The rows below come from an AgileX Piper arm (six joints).
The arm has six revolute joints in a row. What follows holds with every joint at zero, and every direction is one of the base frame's.
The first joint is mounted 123 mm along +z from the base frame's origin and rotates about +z.
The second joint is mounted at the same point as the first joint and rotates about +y.
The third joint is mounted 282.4 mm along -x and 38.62 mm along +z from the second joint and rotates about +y.
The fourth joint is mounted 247.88 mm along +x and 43.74 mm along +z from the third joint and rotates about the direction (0.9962, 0, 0.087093).
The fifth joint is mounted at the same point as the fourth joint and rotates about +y.
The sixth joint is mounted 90.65 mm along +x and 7.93 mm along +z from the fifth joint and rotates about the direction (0.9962, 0, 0.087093).
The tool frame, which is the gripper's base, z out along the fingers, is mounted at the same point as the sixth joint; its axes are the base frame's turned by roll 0, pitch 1.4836 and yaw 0 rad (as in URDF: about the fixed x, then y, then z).
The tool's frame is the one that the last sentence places.
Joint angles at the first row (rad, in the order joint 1, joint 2, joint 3, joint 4, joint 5, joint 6):
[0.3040, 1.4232, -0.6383, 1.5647, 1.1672, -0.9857]
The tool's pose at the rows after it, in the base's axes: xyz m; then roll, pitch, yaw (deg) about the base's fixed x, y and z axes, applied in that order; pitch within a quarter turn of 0, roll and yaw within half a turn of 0:
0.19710 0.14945 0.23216 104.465 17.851 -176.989
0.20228 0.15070 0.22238 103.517 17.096 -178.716
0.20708 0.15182 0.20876 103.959 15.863 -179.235
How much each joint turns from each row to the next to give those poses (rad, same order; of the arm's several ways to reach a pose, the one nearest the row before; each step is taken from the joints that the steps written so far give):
[0.0000, 0.0298, 0.0192, 0.0491, 0.0000, -0.0507]
[-0.0001, 0.0425, 0.0121, 0.0507, -0.0018, -0.0502]
[0.0000, 0.0530, 0.0091, 0.0250, -0.0041, -0.0438]

